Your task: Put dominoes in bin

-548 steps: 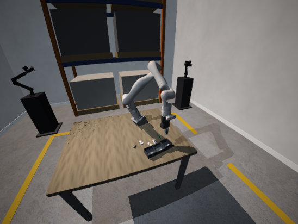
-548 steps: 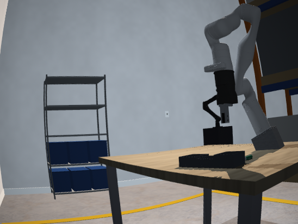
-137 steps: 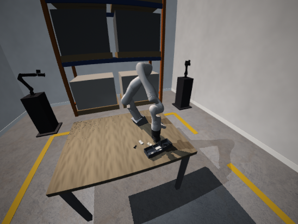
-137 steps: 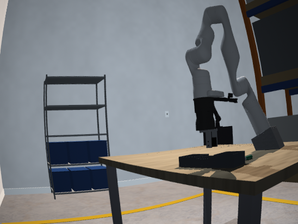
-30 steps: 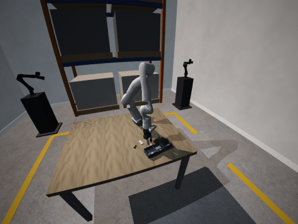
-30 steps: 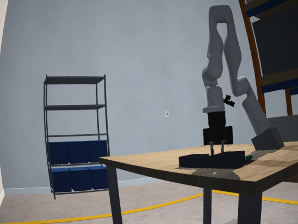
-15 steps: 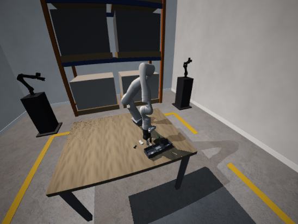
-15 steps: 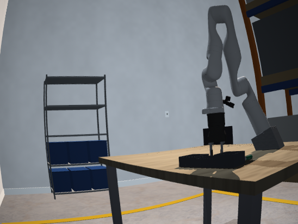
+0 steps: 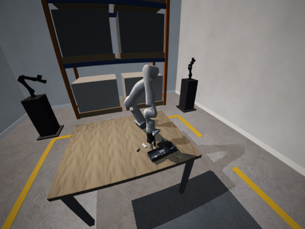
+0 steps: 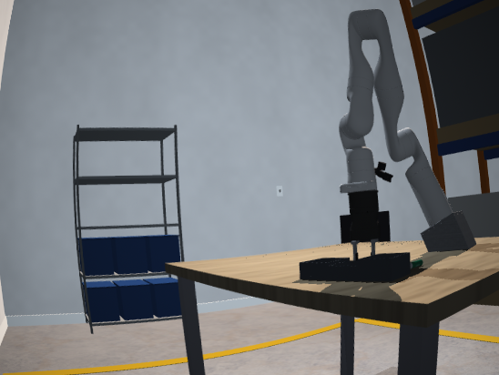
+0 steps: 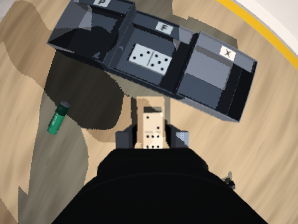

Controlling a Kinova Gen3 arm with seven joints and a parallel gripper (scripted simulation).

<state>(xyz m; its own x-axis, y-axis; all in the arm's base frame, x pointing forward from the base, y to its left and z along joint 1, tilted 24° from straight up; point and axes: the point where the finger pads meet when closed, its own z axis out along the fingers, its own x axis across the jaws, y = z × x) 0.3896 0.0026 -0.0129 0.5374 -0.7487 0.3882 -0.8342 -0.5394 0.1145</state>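
Right now the green cylinder is 12 cm to the left of my hand, 6 cm behind it and 2 cm below it. The rest, counted from my hand: dark piece: 14 cm to the right, 2 cm below, 1 cm behind.
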